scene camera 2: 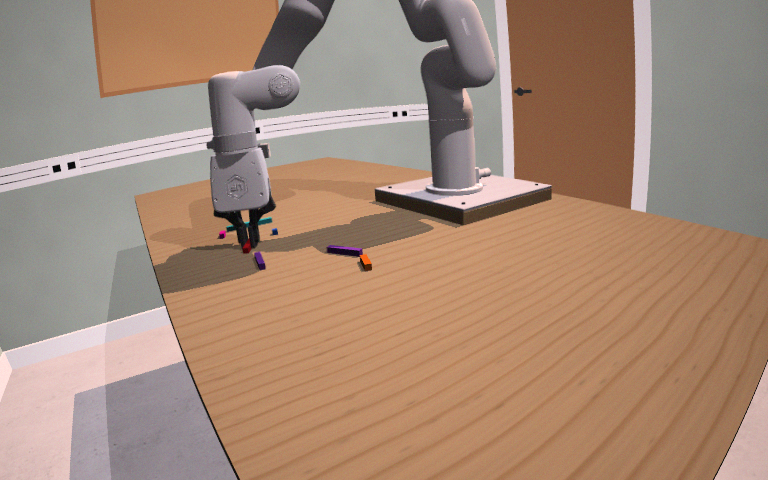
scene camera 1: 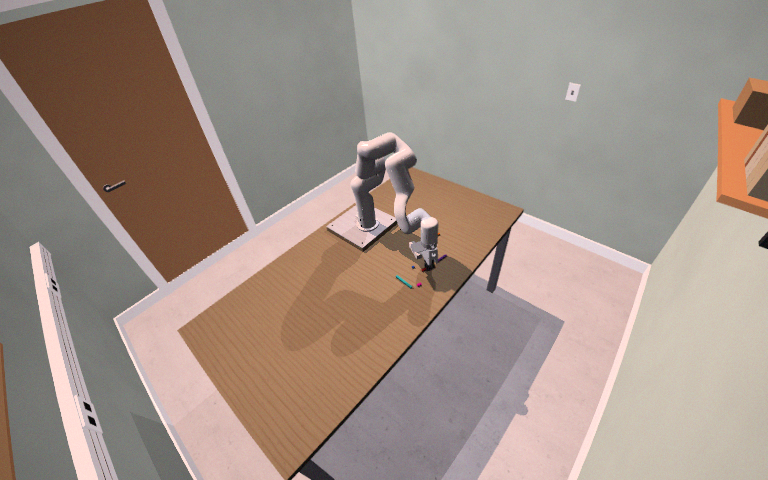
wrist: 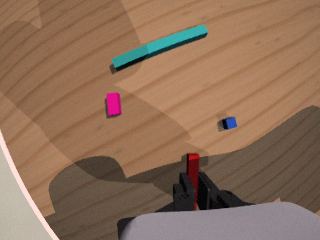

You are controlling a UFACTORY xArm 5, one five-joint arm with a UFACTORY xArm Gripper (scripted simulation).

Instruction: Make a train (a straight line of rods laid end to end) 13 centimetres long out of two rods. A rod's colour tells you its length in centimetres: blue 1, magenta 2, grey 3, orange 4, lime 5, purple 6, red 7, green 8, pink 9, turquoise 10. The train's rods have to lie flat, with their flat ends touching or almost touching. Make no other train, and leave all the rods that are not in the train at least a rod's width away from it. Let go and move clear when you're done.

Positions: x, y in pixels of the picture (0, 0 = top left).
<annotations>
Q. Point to a turquoise rod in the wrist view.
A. At 167, 43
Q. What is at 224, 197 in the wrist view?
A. The gripper.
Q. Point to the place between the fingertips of the gripper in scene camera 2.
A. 250, 246
</annotations>
